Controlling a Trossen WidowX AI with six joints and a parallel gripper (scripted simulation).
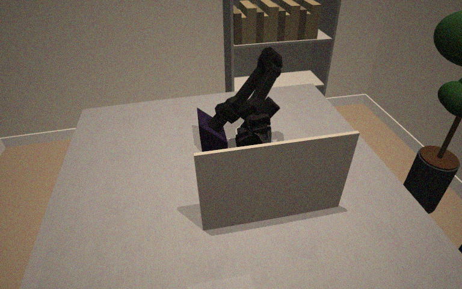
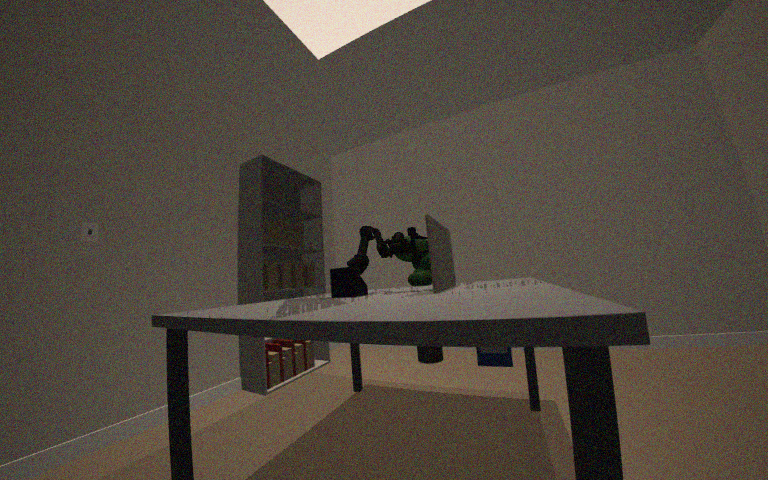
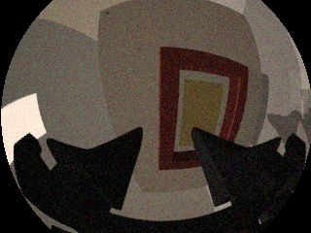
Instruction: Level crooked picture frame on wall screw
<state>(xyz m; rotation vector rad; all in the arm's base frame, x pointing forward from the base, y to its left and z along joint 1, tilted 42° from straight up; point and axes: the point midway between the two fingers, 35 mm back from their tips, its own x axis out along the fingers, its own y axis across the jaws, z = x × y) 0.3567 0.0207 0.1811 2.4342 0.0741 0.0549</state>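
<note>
The dark red picture frame is 50 mm below my gripper tip, 30 mm ahead of it and 10 mm to the left of it. Round my gripper tip: wall panel (60 mm below, 40 mm ahead, 10 mm to the left).
</note>
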